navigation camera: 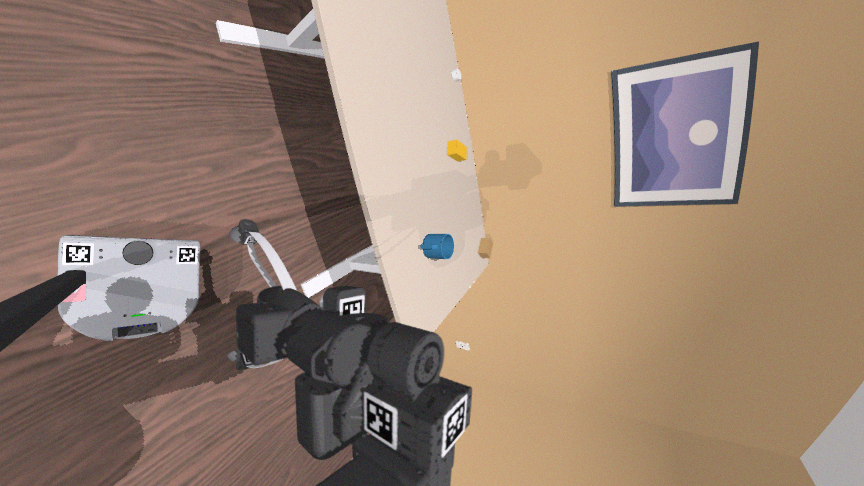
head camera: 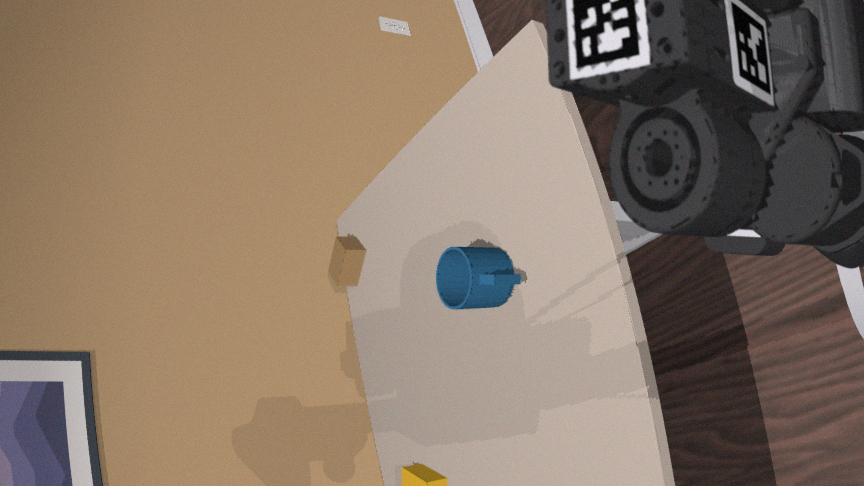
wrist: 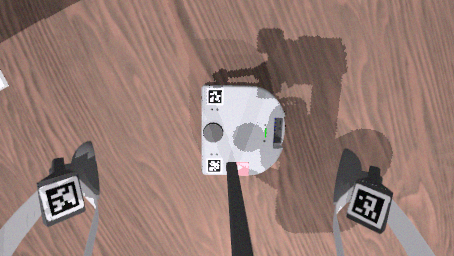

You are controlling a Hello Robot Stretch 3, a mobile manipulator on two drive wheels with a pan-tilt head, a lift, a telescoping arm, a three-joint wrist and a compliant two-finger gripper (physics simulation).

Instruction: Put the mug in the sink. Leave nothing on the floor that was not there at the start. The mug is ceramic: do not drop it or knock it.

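Seen in the pictures: gripper, between the fingertips: (navigation camera: 238, 293) (wrist: 218, 165); robot's base, origin of its link: (navigation camera: 139, 251) (wrist: 215, 124).
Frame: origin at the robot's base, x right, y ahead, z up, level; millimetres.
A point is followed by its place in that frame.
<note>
The blue mug (head camera: 486, 296) @(x 724, y 91, z 768 mm) (navigation camera: 438, 246) @(x 717, y 66, z 791 mm) stands upright on the pale table (head camera: 501, 151) @(x 760, y -125, z 721 mm) (navigation camera: 392, 108) @(x 528, y 492, z 721 mm), its open top toward the left in the head view and its handle on the side facing the camera. My gripper (navigation camera: 242, 295) @(x 123, y -20, z 823 mm) (wrist: 218, 165) @(x 123, y -20, z 823 mm) is open, its two fingertips wide apart with nothing between them. It points down over the floor and robot base, off the table's front side and apart from the mug. In the head view the wrist hides part of the table's front edge, and the fingers do not show. The sink does not show in these views.
A tan block (head camera: 349, 262) @(x 1221, y 72, z 754 mm) (navigation camera: 485, 247) @(x 1222, y 74, z 758 mm) is at the table's wall side behind the mug. A yellow block (head camera: 424, 477) @(x 890, y 451, z 756 mm) (navigation camera: 456, 150) @(x 868, y 464, z 764 mm) and a small white object (navigation camera: 456, 74) @(x 889, y 847, z 742 mm) are farther along the table. A white table leg (navigation camera: 338, 272) is near the gripper. The robot base (navigation camera: 163, 278) @(x 66, y -78, z 160 mm) (wrist: 232, 102) @(x 111, y -64, z 160 mm) stands on the floor.
</note>
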